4 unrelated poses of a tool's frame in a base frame.
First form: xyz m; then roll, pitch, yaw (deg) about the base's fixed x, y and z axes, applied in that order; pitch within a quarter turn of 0, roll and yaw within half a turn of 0.
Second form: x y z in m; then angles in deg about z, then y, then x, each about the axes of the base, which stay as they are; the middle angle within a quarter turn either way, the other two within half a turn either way. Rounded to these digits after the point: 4 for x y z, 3 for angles.
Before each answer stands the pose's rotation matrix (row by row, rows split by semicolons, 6 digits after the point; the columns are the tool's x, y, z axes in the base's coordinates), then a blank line. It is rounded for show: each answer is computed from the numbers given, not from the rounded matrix.
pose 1, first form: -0.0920 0.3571 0.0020 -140.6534 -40.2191 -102.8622
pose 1, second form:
-0.169978 -0.845053 0.506944; -0.744421 -0.226968 -0.627951; 0.645712 -0.484118 -0.590496

-0.0920 0.3571 0.0020 101.373 30.460 133.239
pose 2, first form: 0.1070 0.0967 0.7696 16.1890 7.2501 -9.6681
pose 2, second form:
0.977915 0.195967 0.072652; -0.166598 0.940798 -0.295201; -0.126201 0.276578 0.952669

0.1070 0.0967 0.7696 -11.332 4.166 17.216
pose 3, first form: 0.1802 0.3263 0.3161 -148.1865 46.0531 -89.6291
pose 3, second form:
0.004492 -0.852208 0.523184; -0.693977 0.374035 0.615219; -0.719983 -0.365842 -0.589732

0.1802 0.3263 0.3161 89.698 31.546 -133.788
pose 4, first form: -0.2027 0.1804 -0.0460 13.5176 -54.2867 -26.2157
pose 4, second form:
0.523686 0.259248 -0.811507; -0.257864 0.956124 0.139043; 0.811948 0.136443 0.567559

-0.2027 0.1804 -0.0460 -26.338 -54.243 -13.765
